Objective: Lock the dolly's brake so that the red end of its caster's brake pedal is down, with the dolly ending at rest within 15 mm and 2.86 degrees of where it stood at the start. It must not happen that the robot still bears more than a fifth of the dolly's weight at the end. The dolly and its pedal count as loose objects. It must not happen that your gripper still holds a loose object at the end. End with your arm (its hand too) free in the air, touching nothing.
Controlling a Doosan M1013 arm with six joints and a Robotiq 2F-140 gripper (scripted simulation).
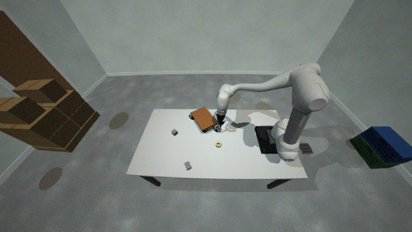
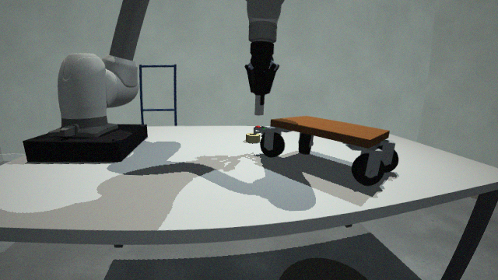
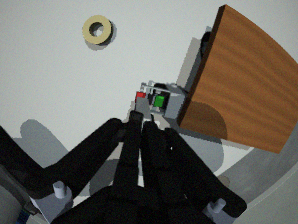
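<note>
Now: the brake pedal 10 mm ahead of my hand, 10 mm to the right of it and 80 mm below it.
</note>
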